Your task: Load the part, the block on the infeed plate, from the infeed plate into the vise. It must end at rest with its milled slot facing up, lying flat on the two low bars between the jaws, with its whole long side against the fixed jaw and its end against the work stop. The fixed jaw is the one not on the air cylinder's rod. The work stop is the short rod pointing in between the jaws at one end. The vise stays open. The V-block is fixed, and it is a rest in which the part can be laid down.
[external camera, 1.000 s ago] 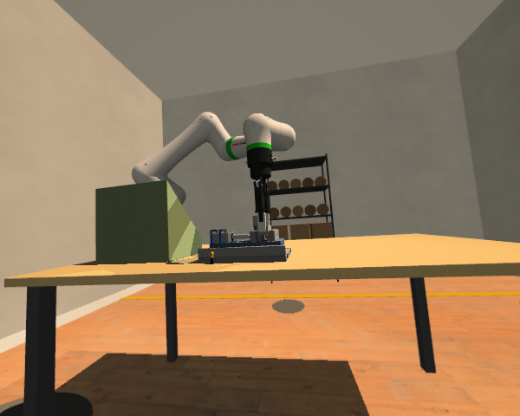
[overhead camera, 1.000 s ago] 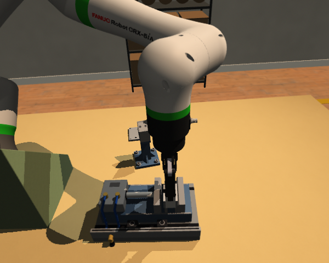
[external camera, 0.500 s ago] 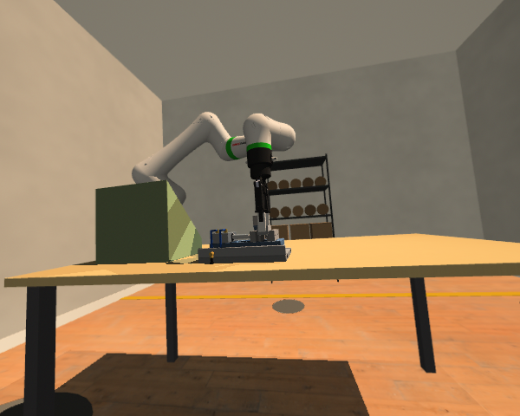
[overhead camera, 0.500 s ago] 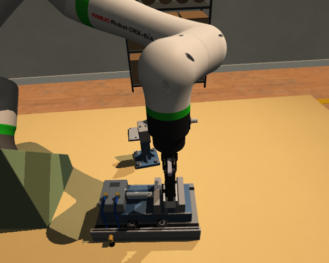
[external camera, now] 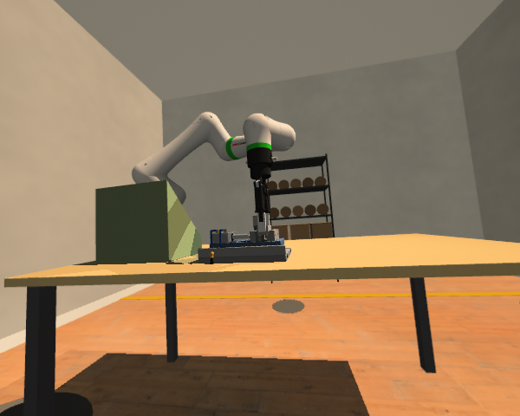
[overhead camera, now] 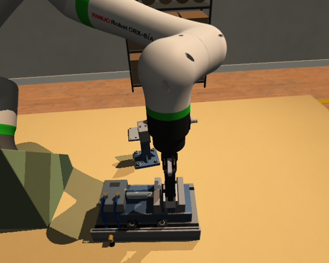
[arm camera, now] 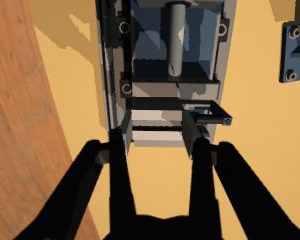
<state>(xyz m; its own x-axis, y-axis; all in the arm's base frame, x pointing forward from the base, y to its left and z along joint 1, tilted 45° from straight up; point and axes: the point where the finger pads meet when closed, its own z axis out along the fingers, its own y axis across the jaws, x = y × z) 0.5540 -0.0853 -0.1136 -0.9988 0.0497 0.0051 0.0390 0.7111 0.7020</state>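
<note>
My gripper is now 2 cm above the part. Also, from my hand: moving jaw: 4 cm behind, 2 cm to the left, 5 cm below; then fixed jaw: 3 cm ahead, 2 cm to the left, 5 cm below; then work stop: 7 cm to the left, 3 cm below.
</note>
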